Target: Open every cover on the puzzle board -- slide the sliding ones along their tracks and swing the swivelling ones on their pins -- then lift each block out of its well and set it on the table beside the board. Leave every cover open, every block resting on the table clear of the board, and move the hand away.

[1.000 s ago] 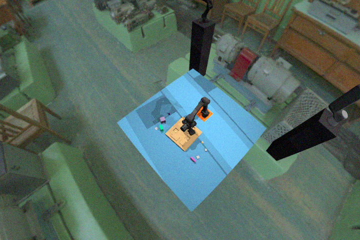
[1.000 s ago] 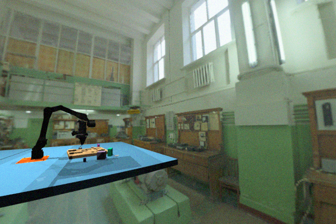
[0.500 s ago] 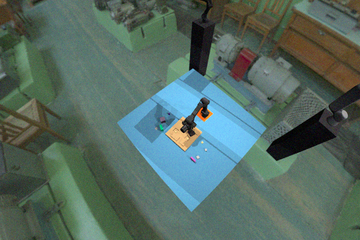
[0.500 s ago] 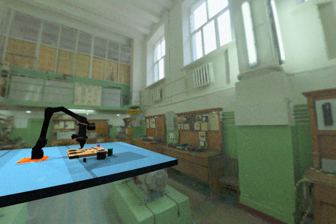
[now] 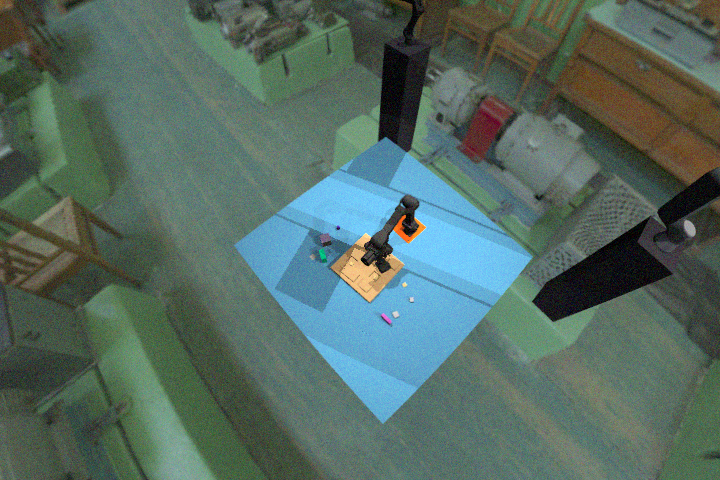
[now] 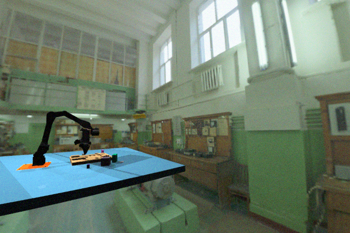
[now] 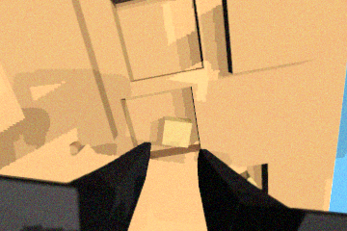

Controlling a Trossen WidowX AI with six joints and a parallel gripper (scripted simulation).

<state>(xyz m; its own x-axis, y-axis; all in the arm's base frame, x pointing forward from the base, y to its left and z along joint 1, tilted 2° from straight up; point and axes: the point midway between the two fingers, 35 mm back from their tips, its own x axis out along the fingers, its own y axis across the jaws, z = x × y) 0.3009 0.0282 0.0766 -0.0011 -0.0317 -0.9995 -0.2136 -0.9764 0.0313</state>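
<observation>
The tan puzzle board lies 40 mm ahead of my gripper tip, 30 mm below it and 10 mm to the right of it. Round my gripper tip: magenta block 260 mm to the left, 170 mm ahead, 30 mm below; then small purple piece 320 mm to the right, 40 mm below, 10 mm ahead; then green block 230 mm to the right, 190 mm ahead, 20 mm below.
</observation>
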